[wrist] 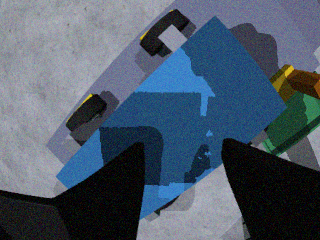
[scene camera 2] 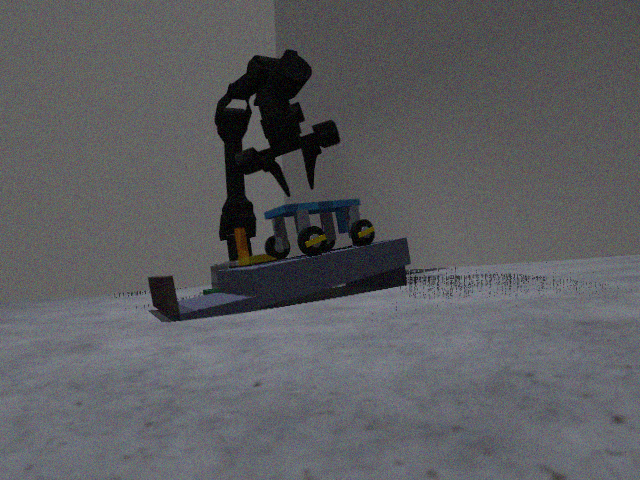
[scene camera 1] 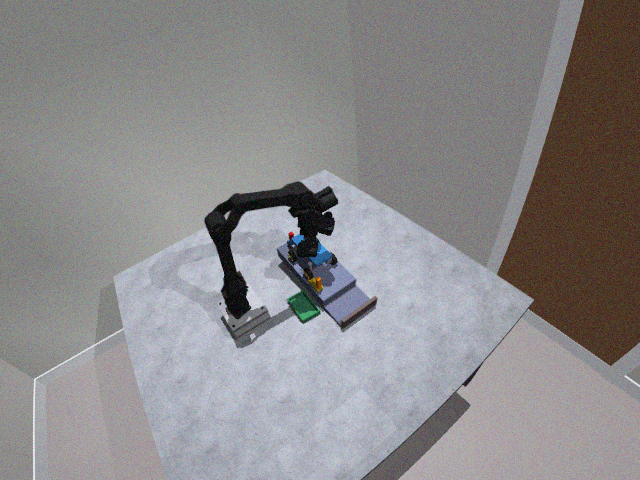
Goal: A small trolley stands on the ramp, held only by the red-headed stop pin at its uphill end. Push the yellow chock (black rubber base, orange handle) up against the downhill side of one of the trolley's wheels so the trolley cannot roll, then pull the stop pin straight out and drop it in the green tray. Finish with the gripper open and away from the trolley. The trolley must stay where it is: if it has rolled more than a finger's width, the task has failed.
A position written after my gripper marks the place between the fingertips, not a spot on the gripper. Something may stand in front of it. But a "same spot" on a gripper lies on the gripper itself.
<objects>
my gripper: wrist 184, 149; scene camera 2; scene camera 1
blue-topped trolley: wrist; scene camera 2 312, 241; scene camera 1
same spot on blue-topped trolley: point(wrist: 210, 89) = point(scene camera 1: 320, 253)
same spot on my gripper: point(scene camera 2: 265, 160) = point(scene camera 1: 317, 243)
</objects>
